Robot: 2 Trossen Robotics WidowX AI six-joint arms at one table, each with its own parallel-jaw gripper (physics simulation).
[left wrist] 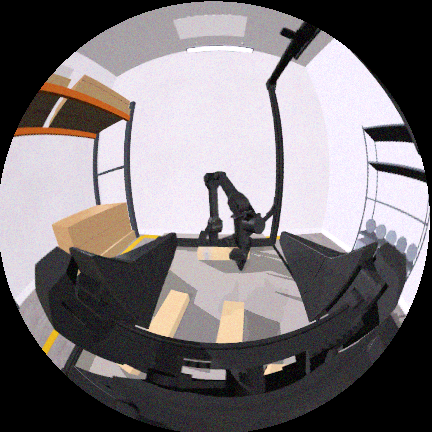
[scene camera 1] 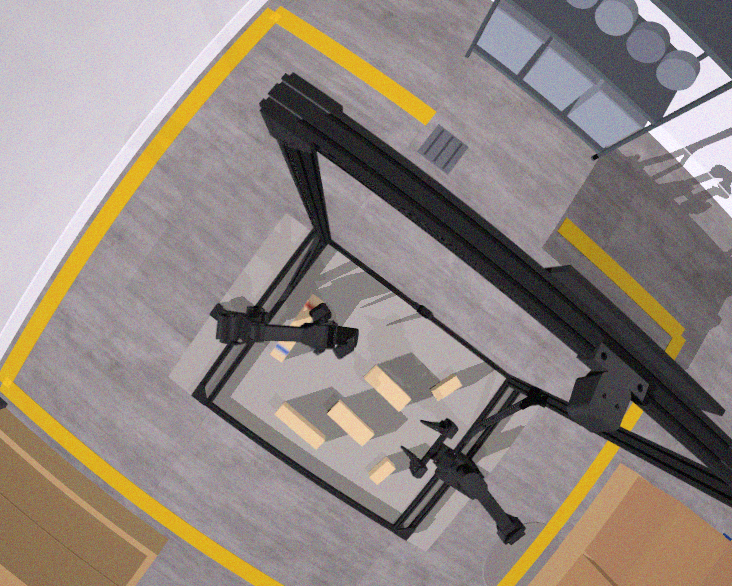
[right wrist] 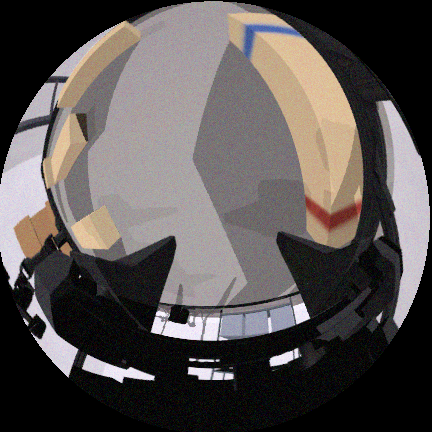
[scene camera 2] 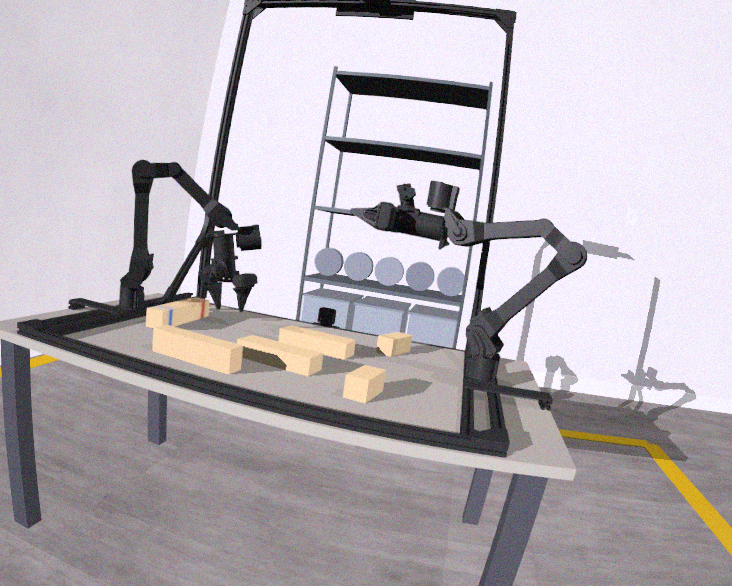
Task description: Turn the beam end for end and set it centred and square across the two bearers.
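Seen in the pictures: left gripper, between the fingertips: [left wrist: 229, 237] [scene camera 1: 410, 433] [scene camera 2: 354, 211]; right gripper, between the fingertips: [left wrist: 242, 264] [right wrist: 227, 239] [scene camera 2: 229, 310]; left arm's base, origin of its link: [right wrist: 64, 234] [scene camera 2: 480, 379]; right arm's base, origin of its link: [left wrist: 213, 241] [scene camera 1: 258, 318] [scene camera 2: 130, 307].
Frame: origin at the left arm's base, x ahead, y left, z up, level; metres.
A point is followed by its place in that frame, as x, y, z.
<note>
The beam [scene camera 1: 300, 320] @[0.791, -0.087, 0.028] [scene camera 2: 186, 312] @[0.759, -0.051, 0.009] [left wrist: 215, 253] @[0.758, -0.019, 0.019] [right wrist: 320, 115], pale wood with a blue band near one end and a red band near the other, lies at the left of both scene views. Three plain long blocks [scene camera 1: 299, 424] @[0.577, 0.214, 0.030] [scene camera 1: 351, 421] @[0.433, 0.099, 0.018] [scene camera 1: 387, 388] @[0.402, -0.073, 0.018] stand apart on the table; which blocks are the bearers cannot be told. My right gripper [scene camera 2: 230, 305] @[0.671, -0.137, 0.020] [right wrist: 227, 239] @[0.671, -0.137, 0.020] is open and empty, pointing down beside the beam's red end; its fingertips are hidden in scene camera 1. My left gripper [scene camera 1: 412, 435] @[0.343, -0.045, 0.320] is open and empty, held level high above the table's right part.
Two short pale blocks [scene camera 1: 445, 387] @[0.233, -0.197, 0.025] [scene camera 1: 381, 470] @[0.233, 0.186, 0.025] [scene camera 2: 396, 344] @[0.216, -0.161, 0.010] [scene camera 2: 364, 384] @[0.217, 0.241, 0.015] stand at the right of the long blocks. A black frame [scene camera 2: 274, 403] @[0.332, 0.380, -0.004] runs round the table top [scene camera 2: 427, 455] @[0.082, 0.389, -0.032], with tall posts and an overhead bar. A grey shelf rack [scene camera 2: 407, 78] stands behind.
</note>
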